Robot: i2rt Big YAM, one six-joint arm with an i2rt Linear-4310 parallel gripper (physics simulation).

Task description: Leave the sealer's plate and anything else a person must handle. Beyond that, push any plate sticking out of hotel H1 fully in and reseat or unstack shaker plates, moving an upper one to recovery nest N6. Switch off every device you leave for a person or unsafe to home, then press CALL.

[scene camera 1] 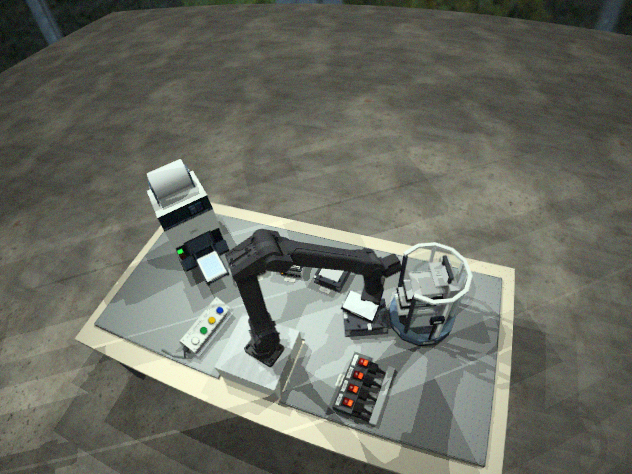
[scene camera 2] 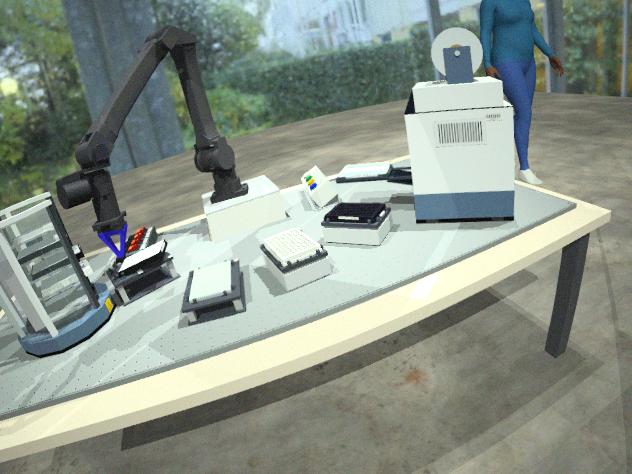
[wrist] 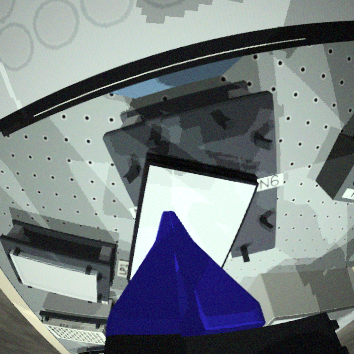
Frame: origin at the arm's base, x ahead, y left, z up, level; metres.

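Where they show: gripper, fingertip midpoint: (scene camera 1: 374, 301) (scene camera 2: 121, 257) (wrist: 167, 217); arm's base at its link origin: (scene camera 1: 264, 349) (scene camera 2: 230, 195).
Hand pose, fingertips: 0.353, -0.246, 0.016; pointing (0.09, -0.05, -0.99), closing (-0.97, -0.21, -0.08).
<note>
Each offset is from my fingertips to the centre of the thing, as dx, dy, dz. "spot": to the spot under its first point.
My gripper (scene camera 2: 120, 255) (wrist: 167, 217) is shut and empty, its tips over the near part of a white-topped plate @[-0.027, +0.040, -0.026] (scene camera 1: 360, 306) (scene camera 2: 145, 256) (wrist: 205, 205). That plate lies tilted and skewed on nest N6 @[-0.039, +0.014, -0.065] (scene camera 1: 355, 327) (wrist: 257, 117), partly off its seat. The sealer @[-0.064, +0.879, +0.125] (scene camera 1: 188, 224) (scene camera 2: 462, 168) shows a green light and has a plate @[-0.182, +0.644, +0.015] (scene camera 1: 211, 266) (scene camera 2: 365, 169) on its extended tray. In hotel H1 (scene camera 1: 416, 337) (scene camera 2: 66, 334), plates show at several levels; whether one sticks out is unclear. A white plate @[+0.064, +0.408, -0.041] (scene camera 2: 293, 245) and a black plate @[-0.034, +0.574, -0.041] (scene camera 2: 356, 211) sit on separate shakers. Several switches @[spot: -0.258, -0.074, -0.052] (scene camera 1: 358, 375) glow red.
Nest LP1 @[+0.104, +0.231, -0.079] (scene camera 2: 236, 285) (wrist: 106, 260), holding a pale plate @[+0.104, +0.231, -0.060] (scene camera 1: 331, 275) (scene camera 2: 210, 280) (wrist: 55, 277), stands beside N6. The button box @[-0.383, +0.528, -0.061] (scene camera 1: 206, 326) (scene camera 2: 321, 189) stands left of my arm's base (scene camera 1: 255, 380) (scene camera 2: 247, 219). A person (scene camera 2: 518, 66) stands behind the sealer in scene camera 2.
</note>
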